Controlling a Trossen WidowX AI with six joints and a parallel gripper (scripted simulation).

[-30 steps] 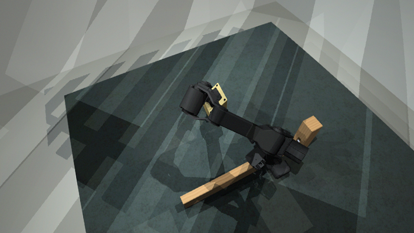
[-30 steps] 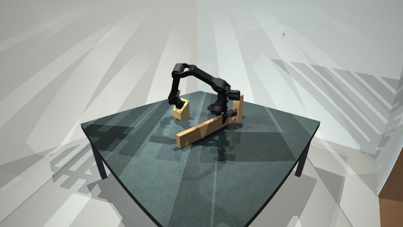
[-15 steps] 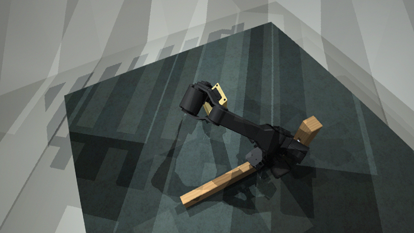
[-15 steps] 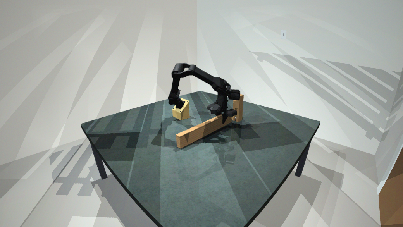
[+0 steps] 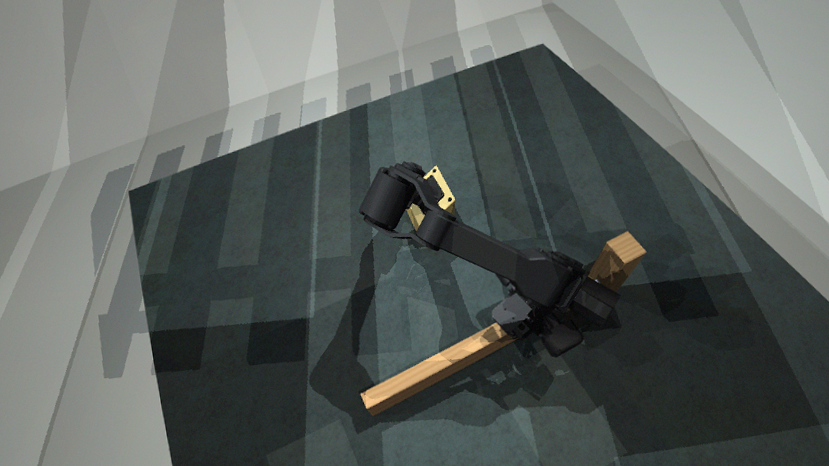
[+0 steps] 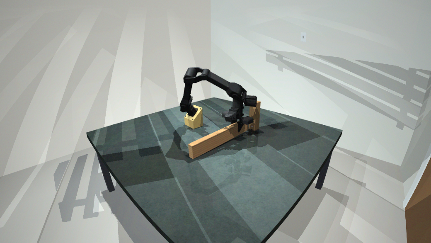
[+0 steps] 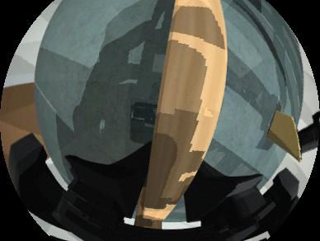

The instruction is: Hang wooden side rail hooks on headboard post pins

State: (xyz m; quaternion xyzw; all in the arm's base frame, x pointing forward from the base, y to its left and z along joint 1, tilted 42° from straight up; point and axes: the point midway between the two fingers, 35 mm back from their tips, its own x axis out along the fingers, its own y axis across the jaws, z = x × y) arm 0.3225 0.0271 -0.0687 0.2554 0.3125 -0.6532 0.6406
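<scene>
Now: gripper tip 170 mm to the right of the headboard post, 40 mm below it and 10 mm past it.
</scene>
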